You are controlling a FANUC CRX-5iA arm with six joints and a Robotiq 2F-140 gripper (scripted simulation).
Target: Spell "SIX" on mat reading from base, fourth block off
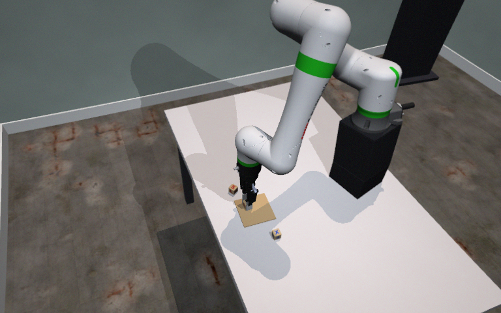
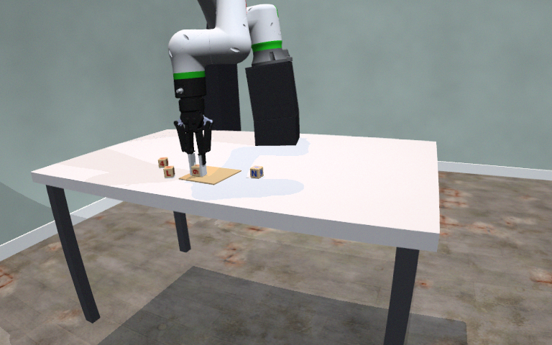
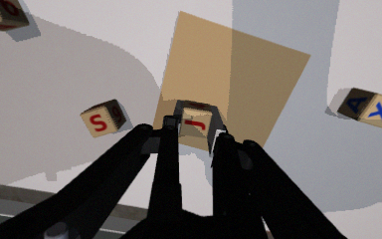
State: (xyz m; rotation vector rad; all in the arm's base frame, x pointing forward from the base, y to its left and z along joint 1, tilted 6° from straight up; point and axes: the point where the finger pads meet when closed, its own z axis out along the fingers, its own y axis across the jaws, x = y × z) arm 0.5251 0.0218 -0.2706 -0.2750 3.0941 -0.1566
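My gripper is now 40 mm above the tan mat, 30 mm past it and 20 mm to the right of it. Round my hand: block (210 mm to the right, 40 mm behind, 20 mm below).
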